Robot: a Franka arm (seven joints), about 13 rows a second.
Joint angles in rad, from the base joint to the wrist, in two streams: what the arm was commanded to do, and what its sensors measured. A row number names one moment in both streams.
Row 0, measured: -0.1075 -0.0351 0.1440 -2.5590 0.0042 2.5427 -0.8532
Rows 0 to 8, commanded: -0.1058 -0.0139 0.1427 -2.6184 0.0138 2.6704 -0.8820; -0.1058 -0.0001 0.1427 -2.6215 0.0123 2.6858 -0.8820; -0.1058 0.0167 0.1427 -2.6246 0.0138 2.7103 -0.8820; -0.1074 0.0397 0.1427 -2.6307 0.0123 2.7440 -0.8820; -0.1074 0.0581 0.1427 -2.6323 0.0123 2.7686 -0.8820; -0.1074 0.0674 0.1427 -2.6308 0.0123 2.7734 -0.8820; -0.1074 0.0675 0.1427 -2.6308 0.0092 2.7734 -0.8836; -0.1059 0.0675 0.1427 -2.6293 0.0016 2.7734 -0.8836; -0.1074 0.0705 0.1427 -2.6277 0.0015 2.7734 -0.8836
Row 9, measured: -0.1075 0.0722 0.1440 -2.5875 -0.0059 2.6646 -0.8343
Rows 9 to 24, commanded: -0.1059 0.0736 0.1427 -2.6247 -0.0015 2.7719 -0.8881; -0.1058 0.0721 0.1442 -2.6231 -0.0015 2.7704 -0.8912; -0.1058 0.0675 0.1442 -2.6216 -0.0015 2.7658 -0.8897; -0.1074 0.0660 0.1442 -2.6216 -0.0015 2.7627 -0.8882; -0.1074 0.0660 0.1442 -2.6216 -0.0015 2.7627 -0.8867; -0.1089 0.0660 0.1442 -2.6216 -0.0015 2.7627 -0.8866; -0.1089 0.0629 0.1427 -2.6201 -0.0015 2.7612 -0.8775; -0.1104 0.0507 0.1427 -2.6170 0.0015 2.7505 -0.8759; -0.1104 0.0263 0.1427 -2.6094 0.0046 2.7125 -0.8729; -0.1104 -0.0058 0.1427 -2.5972 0.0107 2.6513 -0.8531; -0.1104 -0.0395 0.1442 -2.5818 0.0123 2.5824 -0.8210; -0.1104 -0.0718 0.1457 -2.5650 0.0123 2.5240 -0.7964; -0.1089 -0.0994 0.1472 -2.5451 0.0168 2.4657 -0.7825; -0.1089 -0.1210 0.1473 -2.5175 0.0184 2.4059 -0.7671; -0.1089 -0.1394 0.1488 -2.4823 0.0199 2.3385 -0.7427; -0.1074 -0.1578 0.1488 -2.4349 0.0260 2.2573 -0.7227
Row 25, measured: -0.1089 -0.1094 0.1439 -2.4964 0.0056 2.3750 -0.7598
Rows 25 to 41, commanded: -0.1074 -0.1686 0.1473 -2.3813 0.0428 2.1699 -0.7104; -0.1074 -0.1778 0.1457 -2.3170 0.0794 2.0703 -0.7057; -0.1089 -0.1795 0.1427 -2.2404 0.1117 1.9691 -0.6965; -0.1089 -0.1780 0.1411 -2.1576 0.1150 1.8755 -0.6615; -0.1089 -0.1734 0.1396 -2.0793 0.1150 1.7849 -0.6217; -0.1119 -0.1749 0.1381 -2.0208 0.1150 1.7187 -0.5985; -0.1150 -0.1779 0.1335 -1.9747 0.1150 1.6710 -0.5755; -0.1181 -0.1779 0.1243 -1.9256 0.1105 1.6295 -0.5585; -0.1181 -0.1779 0.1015 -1.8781 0.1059 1.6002 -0.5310; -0.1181 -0.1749 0.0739 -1.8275 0.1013 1.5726 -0.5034; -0.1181 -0.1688 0.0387 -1.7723 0.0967 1.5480 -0.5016; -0.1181 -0.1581 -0.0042 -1.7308 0.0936 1.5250 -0.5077; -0.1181 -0.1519 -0.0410 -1.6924 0.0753 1.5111 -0.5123; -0.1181 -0.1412 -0.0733 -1.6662 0.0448 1.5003 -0.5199; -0.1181 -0.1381 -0.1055 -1.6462 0.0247 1.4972 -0.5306; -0.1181 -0.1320 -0.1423 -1.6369 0.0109 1.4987 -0.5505; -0.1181 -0.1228 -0.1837 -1.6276 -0.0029 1.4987 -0.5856
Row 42, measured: -0.1244 -0.1658 -0.1280 -1.6876 0.0221 1.5277 -0.5440
